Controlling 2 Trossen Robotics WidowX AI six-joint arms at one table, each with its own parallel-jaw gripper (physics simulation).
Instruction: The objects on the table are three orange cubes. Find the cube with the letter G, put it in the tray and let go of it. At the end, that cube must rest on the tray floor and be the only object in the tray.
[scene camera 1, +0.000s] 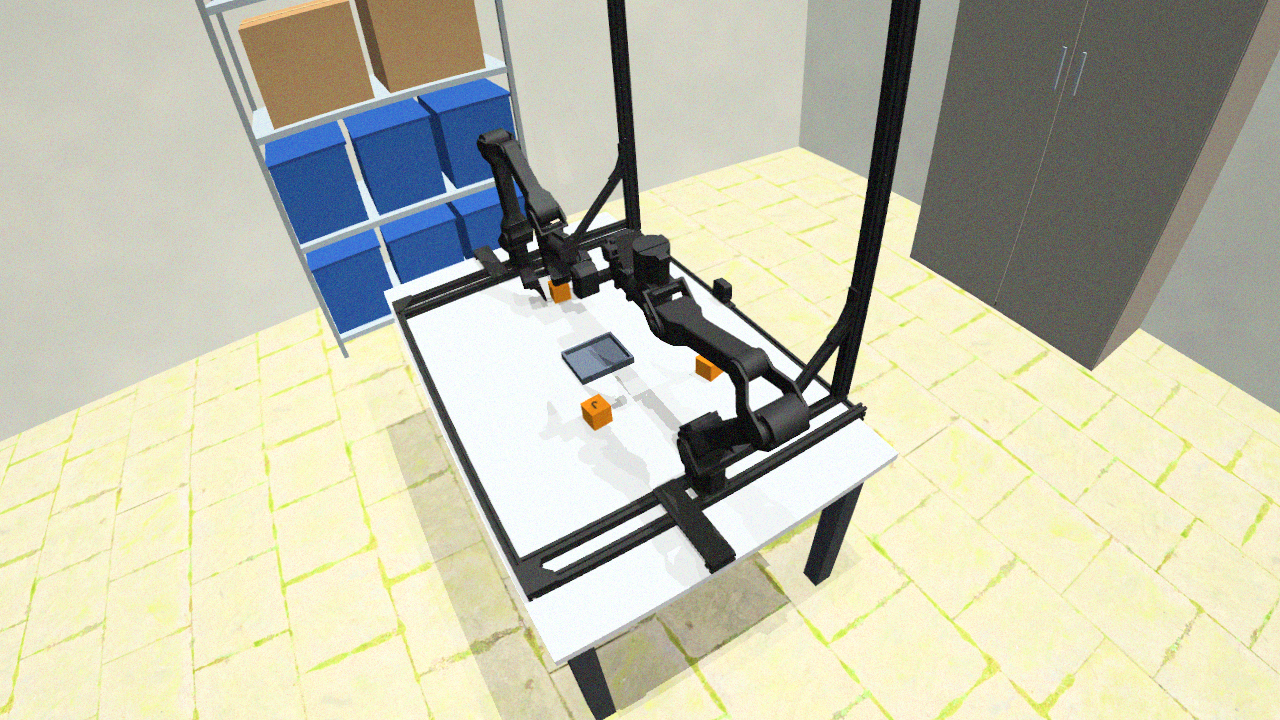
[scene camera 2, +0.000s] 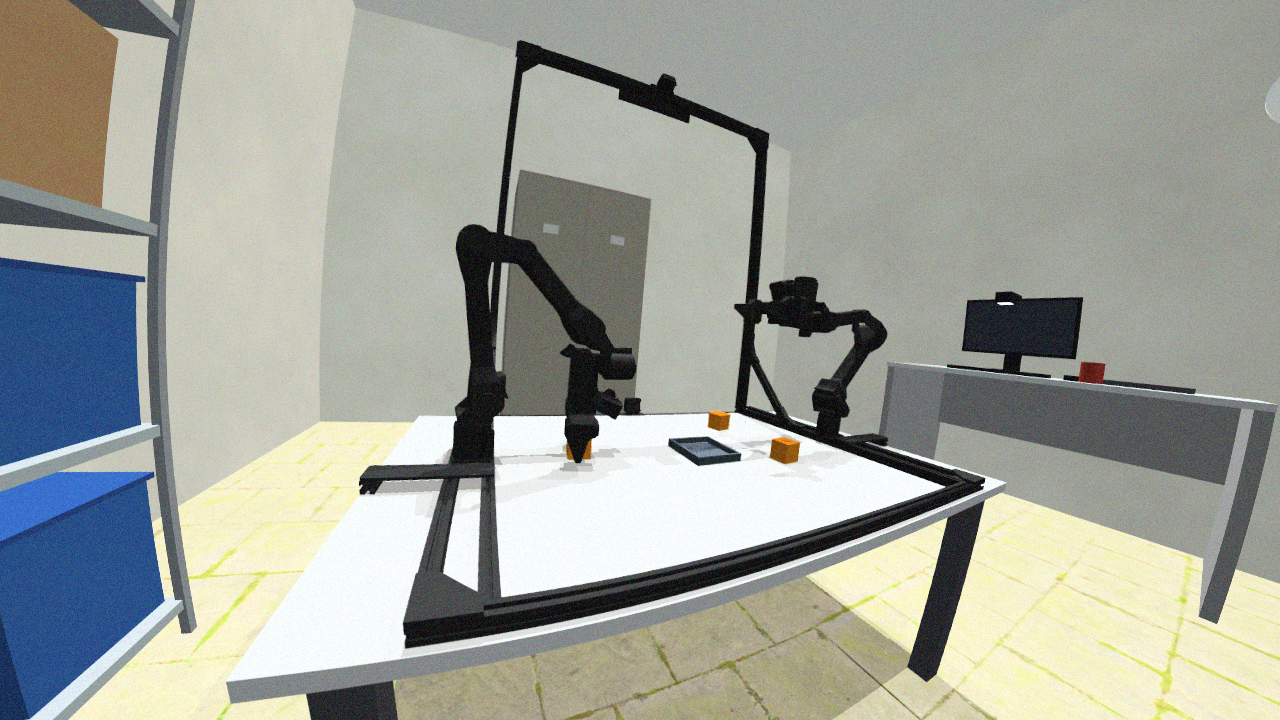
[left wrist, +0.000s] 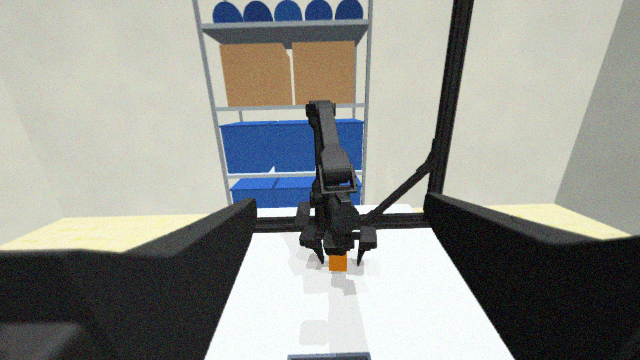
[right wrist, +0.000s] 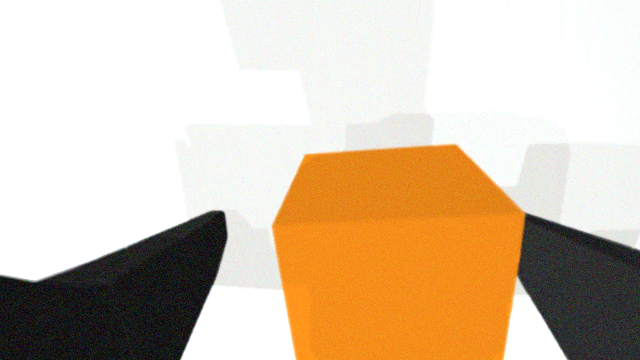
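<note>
Scene camera 1 shows the left gripper (scene camera 1: 599, 244), open and holding nothing, together with the right gripper (scene camera 1: 562, 295) and a tray (scene camera 1: 602, 355). In scene camera 2 the tray (scene camera 2: 704, 450) appears again, as do the left gripper (scene camera 2: 746, 305) and the right gripper (scene camera 2: 577, 453). The left wrist view takes in the left gripper (left wrist: 340, 203) and the right gripper (left wrist: 340, 263), and the right wrist view has the right gripper (right wrist: 363, 224).
</note>
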